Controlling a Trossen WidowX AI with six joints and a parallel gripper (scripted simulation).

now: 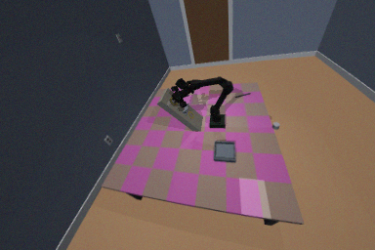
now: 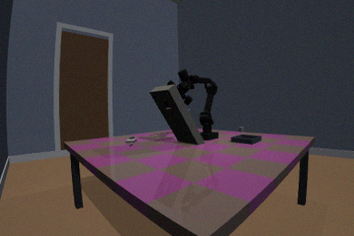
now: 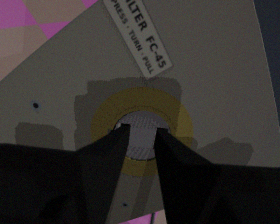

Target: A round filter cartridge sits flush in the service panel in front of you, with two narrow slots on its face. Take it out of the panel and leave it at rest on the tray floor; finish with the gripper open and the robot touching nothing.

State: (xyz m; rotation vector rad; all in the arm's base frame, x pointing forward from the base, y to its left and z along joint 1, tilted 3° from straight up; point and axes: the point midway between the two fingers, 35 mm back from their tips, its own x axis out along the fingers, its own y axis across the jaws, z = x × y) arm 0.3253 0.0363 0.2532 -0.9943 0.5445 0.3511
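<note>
Now: the round grey filter cartridge 10 mm ahead of my gripper tip and 10 mm below it. From my gripper tip the other things lie so: flat item: 120 mm ahead, 330 mm to the right, 280 mm below; then dark tray: 430 mm behind, 250 mm to the left, 270 mm below.
</note>
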